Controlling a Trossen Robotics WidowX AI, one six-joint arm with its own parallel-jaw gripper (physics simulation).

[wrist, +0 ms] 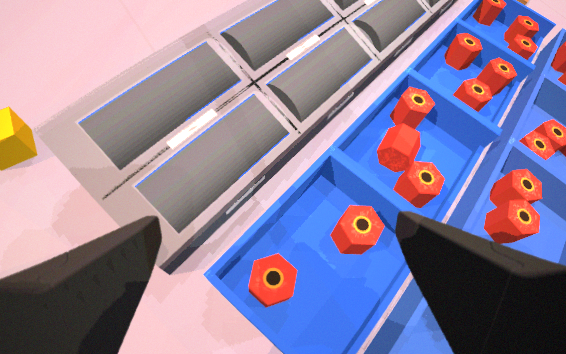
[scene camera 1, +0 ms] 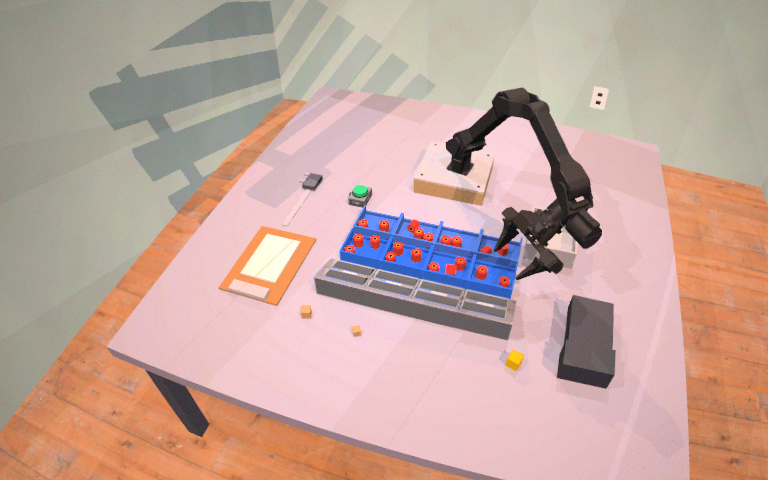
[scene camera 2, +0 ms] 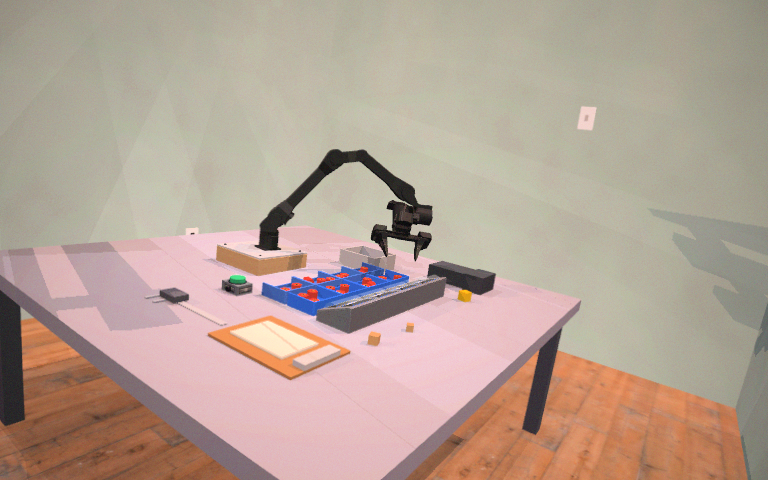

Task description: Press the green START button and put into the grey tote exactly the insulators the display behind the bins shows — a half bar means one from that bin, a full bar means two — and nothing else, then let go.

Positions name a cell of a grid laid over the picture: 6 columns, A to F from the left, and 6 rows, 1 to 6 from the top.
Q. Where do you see a grey tote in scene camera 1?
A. At E4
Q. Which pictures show my gripper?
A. The wrist view, scene camera 1 and scene camera 2: all of them.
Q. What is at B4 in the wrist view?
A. A grey display bar.
